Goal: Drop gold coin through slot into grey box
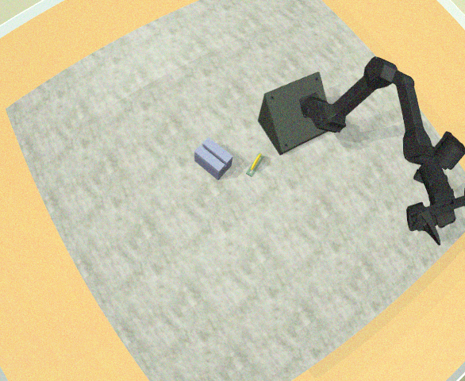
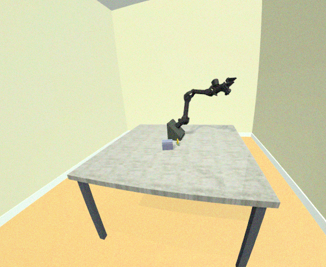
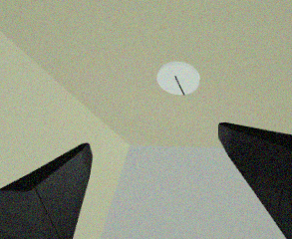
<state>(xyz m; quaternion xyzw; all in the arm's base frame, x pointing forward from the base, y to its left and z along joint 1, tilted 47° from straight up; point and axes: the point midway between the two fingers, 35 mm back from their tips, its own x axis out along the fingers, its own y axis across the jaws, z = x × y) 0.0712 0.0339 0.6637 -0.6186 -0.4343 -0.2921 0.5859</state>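
The gold coin is 520 mm below my gripper tip, 480 mm to the right of it and 130 mm ahead of it.
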